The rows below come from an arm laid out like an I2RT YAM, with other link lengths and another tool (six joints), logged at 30 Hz.
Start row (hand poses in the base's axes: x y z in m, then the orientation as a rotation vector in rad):
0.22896 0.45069 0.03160 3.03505 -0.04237 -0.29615
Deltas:
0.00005 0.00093 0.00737 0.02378 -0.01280 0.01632
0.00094 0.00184 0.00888 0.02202 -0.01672 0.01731
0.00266 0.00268 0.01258 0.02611 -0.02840 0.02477
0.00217 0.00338 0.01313 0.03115 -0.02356 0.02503
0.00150 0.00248 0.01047 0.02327 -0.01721 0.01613
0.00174 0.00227 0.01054 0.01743 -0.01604 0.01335
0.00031 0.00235 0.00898 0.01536 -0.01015 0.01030
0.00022 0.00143 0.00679 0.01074 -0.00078 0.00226
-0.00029 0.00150 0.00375 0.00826 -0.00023 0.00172
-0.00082 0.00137 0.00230 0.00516 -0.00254 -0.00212
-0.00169 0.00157 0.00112 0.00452 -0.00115 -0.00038
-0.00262 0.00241 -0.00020 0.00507 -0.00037 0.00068
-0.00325 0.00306 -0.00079 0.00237 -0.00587 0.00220
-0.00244 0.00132 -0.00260 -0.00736 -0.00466 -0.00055
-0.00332 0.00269 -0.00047 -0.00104 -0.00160 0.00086
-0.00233 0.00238 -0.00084 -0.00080 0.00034 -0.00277
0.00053 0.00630 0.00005 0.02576 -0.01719 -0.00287
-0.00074 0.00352 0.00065 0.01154 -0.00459 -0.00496
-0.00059 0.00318 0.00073 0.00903 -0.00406 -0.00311
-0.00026 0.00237 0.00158 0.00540 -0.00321 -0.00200
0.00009 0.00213 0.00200 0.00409 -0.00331 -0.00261
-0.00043 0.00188 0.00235 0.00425 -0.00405 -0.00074
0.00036 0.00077 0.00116 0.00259 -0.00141 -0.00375
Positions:
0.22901 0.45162 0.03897 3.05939 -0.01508 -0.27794
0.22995 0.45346 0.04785 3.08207 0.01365 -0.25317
0.23261 0.45614 0.06043 3.10881 0.05445 -0.20978
0.23478 0.45952 0.07356 -3.13158 -0.09680 0.17294
0.23628 0.46200 0.08403 -3.11028 -0.12325 0.14390
0.23802 0.46427 0.09457 -3.09428 -0.14484 0.11754
0.23833 0.46662 0.10355 -3.07957 -0.16127 0.10060
0.23855 0.46805 0.11034 -3.06883 -0.16478 0.09831
0.23826 0.46955 0.11409 -3.06053 -0.16741 0.09712
0.23744 0.47092 0.11639 -3.05575 -0.16431 0.09253
0.23575 0.47249 0.11751 -3.05138 -0.16378 0.09025
0.23313 0.47490 0.11731 -3.04633 -0.16482 0.08918
0.22988 0.47796 0.11652 -3.04439 -0.16857 0.08015
0.22744 0.47928 0.11392 -3.05218 -0.16815 0.07381
0.22412 0.48197 0.11345 -3.05330 -0.16959 0.07154
0.22179 0.48435 0.11261 -3.05424 -0.16535 0.07197
0.22232 0.49065 0.11266 -3.03009 -0.16172 0.04307
0.22158 0.49417 0.11331 -3.01922 -0.15429 0.03466
0.22099 0.49735 0.11404 -3.01067 -0.14971 0.02748
0.22073 0.49972 0.11562 -3.00560 -0.14685 0.02202
0.22082 0.50185 0.11762 -3.00187 -0.14313 0.01647
0.22039 0.50373 0.11997 -2.99788 -0.14230 0.01000
0.22075 0.50450 0.12113 -2.99561 -0.13674 0.00730

